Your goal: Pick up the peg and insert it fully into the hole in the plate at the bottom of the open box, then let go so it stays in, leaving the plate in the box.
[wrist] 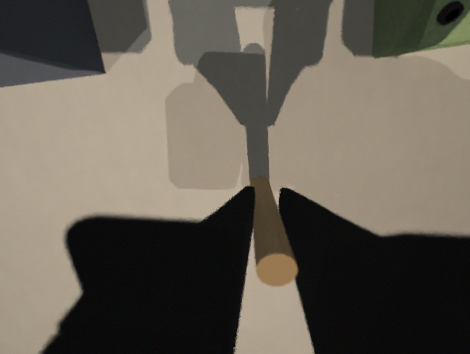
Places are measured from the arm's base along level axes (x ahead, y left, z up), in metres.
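Where they show: gripper, fingertip midpoint: (266,195).
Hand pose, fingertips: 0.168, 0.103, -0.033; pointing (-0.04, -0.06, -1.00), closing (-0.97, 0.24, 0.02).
After its pixels a point has its place, as x, y, z.
The tan wooden peg (272,230) {0.170, 0.104, -0.003} stands upright at lower centre, its round top facing the camera; its lower end meets its shadow on the table, and any small gap beneath it cannot be told. My gripper (266,195) {0.168, 0.103, -0.033} is shut on the peg, one black finger on each side. Part of a green open box (392,32) {0.093, 0.038, -0.053} shows at the top right corner, apart from the peg. A dark round hole (451,13) {0.079, 0.038, -0.038} shows in the green surface inside it. The rest of the box and plate is cut off by the view's edge.
A dark blue-grey box-like object (45,35) {0.249, 0.012, -0.032} stands at the top left corner, its near corner pointing toward the middle. Shadows of the gripper and peg fall across the beige table (120,165) {0.263, 0.078, -0.070} between the two objects.
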